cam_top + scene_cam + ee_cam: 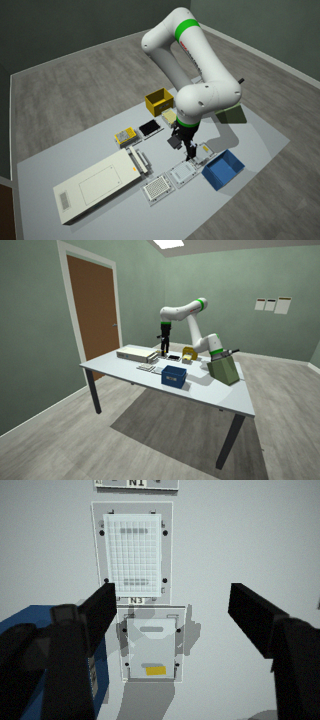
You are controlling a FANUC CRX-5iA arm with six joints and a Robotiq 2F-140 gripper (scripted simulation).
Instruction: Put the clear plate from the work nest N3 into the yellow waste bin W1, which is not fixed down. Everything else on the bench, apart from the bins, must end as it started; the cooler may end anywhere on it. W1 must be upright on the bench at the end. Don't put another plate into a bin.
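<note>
Now: hand 10 mm short of the clear plate, 50 mm to the right of it and 170 mm above it. Round my hand: white plate: 190 mm ahead, 60 mm to the left, 170 mm below; blue bin: 180 mm behind, 160 mm to the left, 150 mm below; slotted nest N3: 10 mm ahead, 50 mm to the left, 190 mm below.
</note>
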